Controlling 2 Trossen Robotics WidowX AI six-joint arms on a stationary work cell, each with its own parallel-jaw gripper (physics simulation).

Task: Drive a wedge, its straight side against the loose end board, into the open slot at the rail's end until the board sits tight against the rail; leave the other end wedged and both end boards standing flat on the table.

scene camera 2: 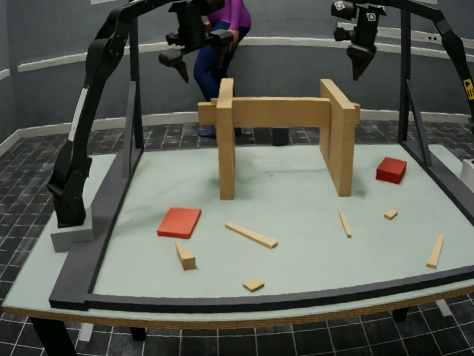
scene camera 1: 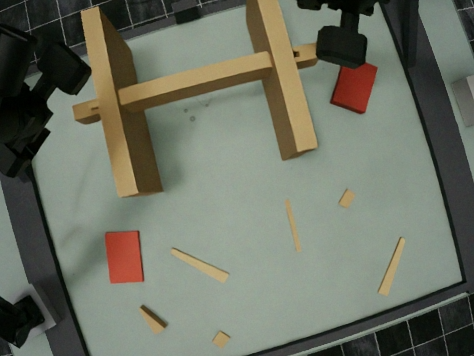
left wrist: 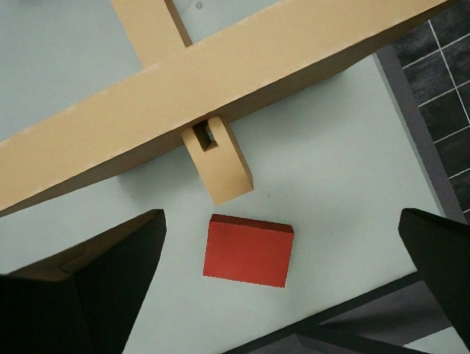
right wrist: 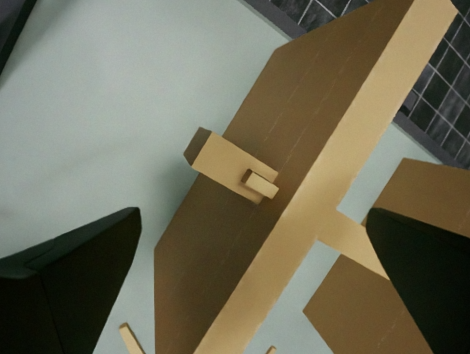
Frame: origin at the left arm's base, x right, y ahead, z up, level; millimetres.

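Where they show: left gripper, fingertip midpoint: (scene camera 2: 357, 77) (scene camera 1: 323, 19) (left wrist: 280, 219); right gripper, fingertip midpoint: (scene camera 2: 203, 75) (scene camera 1: 64, 107) (right wrist: 255, 218); right arm's base, link origin: (scene camera 2: 71, 219) (scene camera 1: 26, 314).
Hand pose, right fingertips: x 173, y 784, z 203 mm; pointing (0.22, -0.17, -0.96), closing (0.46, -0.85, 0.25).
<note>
Each offset is from my right fingertips to the top centre of the thing. "spot": to the spot under its first point.
The rail {dx -3, dy -194, dz -67 mm} (scene camera 1: 195, 80) (scene camera 2: 280, 112) joins two upright end boards. The loose board {dx -13, dy -337, dz -46 mm} (scene camera 1: 295, 100) (scene camera 2: 345, 145) (left wrist: 150, 95) stands at the right in both scene views. Beyond it the open slot {spot: dx -11, dy -368, dz -88 mm} (scene camera 1: 296, 53) (left wrist: 205, 136) shows empty, its inner end at the board's face. At the other board {dx +6, dy -55, dz -46 mm} (scene camera 1: 111, 125) (scene camera 2: 226, 150) (right wrist: 320, 175) a wedge {dx +8, dy -28, dz -65 mm} (right wrist: 261, 185) sits in the slot. My left gripper (scene camera 2: 356, 75) (left wrist: 280, 219) is open above the loose board's outer side. My right gripper (scene camera 2: 203, 75) (right wrist: 255, 218) is open above the wedged end. Loose tapered pieces (scene camera 1: 200, 265) (scene camera 2: 185, 256) lie in front.
Red blocks {dx -255, dy +62, dz -254 mm} (scene camera 1: 124, 256) {dx -64, dy -503, dz -237 mm} (scene camera 1: 354, 88) (scene camera 2: 179, 223) (scene camera 2: 391, 170) (left wrist: 247, 252) lie left front and right of the boards. Further slim pieces {dx -299, dy -288, dz -260 mm} (scene camera 1: 293, 225) {dx -455, dy -468, dz -258 mm} (scene camera 1: 391, 266) and small flat blocks {dx -283, dy -412, dz -259 mm} (scene camera 1: 347, 198) {dx -482, dy -73, dz -259 mm} (scene camera 1: 221, 339) lie in front. A dark frame edges the table.
</note>
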